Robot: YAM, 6 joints.
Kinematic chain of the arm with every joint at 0, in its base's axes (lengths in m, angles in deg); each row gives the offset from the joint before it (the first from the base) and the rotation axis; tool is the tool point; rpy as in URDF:
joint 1: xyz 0 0 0.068 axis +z
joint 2: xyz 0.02 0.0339 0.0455 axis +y
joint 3: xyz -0.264 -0.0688 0 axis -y
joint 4: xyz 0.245 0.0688 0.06 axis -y
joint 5: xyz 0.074 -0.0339 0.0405 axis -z
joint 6: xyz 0.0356 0 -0.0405 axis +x
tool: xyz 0 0 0 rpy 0 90 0
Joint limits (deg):
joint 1: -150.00..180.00
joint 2: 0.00..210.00
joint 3: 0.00..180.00
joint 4: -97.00..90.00
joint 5: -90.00..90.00
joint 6: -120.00..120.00
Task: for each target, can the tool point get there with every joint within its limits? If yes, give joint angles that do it. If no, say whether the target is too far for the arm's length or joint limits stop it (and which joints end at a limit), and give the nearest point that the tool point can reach.
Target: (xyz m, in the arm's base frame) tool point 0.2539 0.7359 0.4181
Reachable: no: too far | nearest point 0.1959 0.5679 0.3467 | short by 0.192 m
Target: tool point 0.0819 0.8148 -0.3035
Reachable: no: too far | nearest point 0.0575 0.5719 -0.1761 | short by 0.275 m
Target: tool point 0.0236 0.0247 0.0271
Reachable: yes | joints 114.68 171.91 19.42 -55.93 63.15 86.13
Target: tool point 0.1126 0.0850 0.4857
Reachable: yes | joints 25.06 55.17 86.65 -46.01 -55.50 -69.19
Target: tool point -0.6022 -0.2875 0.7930
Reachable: no: too far | nearest point -0.3930 -0.2208 0.5670 | short by 0.315 m
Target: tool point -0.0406 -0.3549 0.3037
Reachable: yes | joints -91.38 100.02 88.86 -53.85 64.07 71.80
